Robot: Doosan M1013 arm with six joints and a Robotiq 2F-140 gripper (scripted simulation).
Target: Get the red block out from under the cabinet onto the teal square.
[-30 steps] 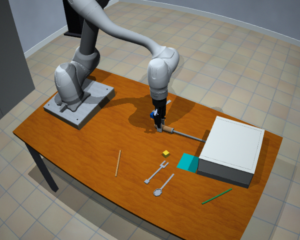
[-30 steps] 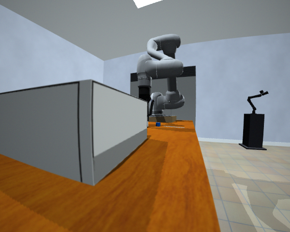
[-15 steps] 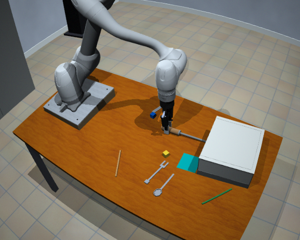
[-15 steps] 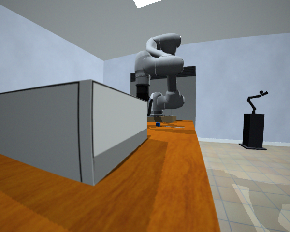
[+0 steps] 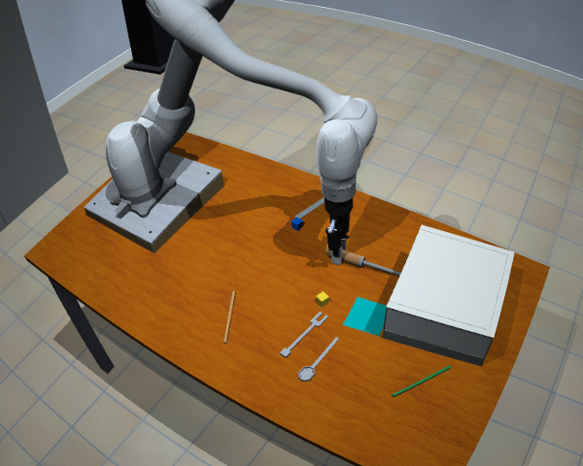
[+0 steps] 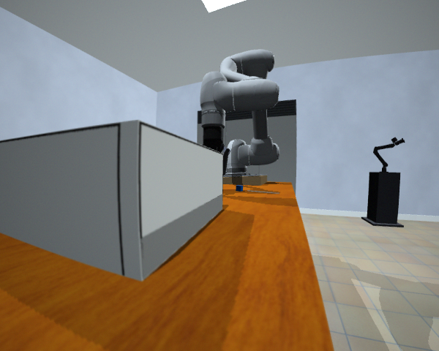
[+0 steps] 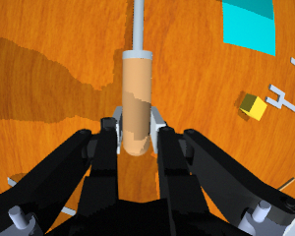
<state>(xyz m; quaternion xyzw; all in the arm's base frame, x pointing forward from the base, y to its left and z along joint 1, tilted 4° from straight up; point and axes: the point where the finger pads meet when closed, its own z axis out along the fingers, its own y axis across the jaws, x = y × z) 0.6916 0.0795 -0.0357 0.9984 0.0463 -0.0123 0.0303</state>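
Now: hand 30 mm short of the yellow cube, 160 mm to the left of it and 30 mm above it. Round my hand: hook tool (160 mm ahead, 30 mm to the right, 20 mm below); then teal square (170 mm ahead, 150 mm to the right, 40 mm below); then blue cube (170 mm behind, 60 mm to the left, 30 mm below).
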